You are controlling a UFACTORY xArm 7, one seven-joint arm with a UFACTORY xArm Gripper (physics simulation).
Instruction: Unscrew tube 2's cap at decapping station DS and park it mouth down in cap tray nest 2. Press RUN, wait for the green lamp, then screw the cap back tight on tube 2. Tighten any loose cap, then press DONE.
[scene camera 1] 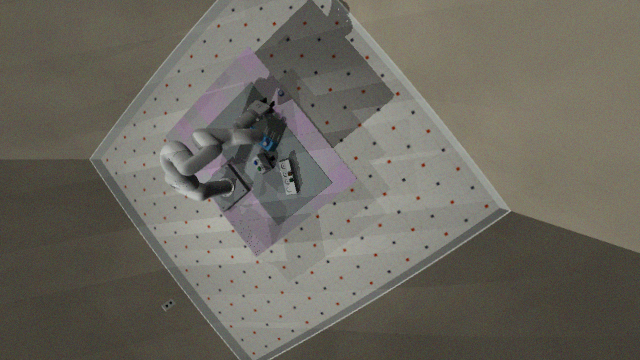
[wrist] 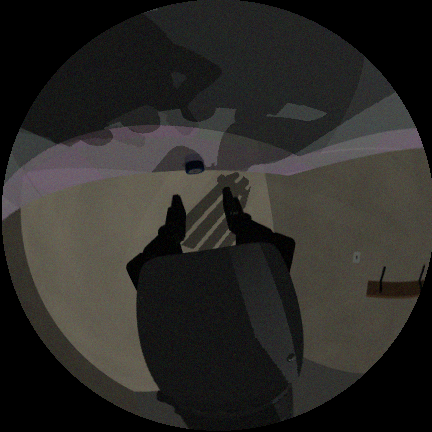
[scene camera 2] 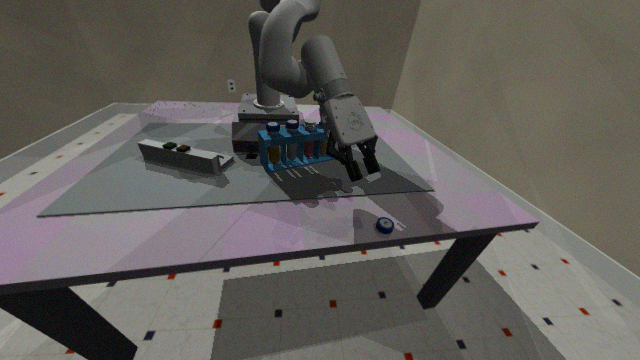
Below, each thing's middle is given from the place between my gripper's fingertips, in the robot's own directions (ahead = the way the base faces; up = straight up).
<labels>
Right now my hand is 290 mm to the left of the grey button box (scene camera 2: 244, 135), 240 mm past it and 30 mm above it.
</labels>
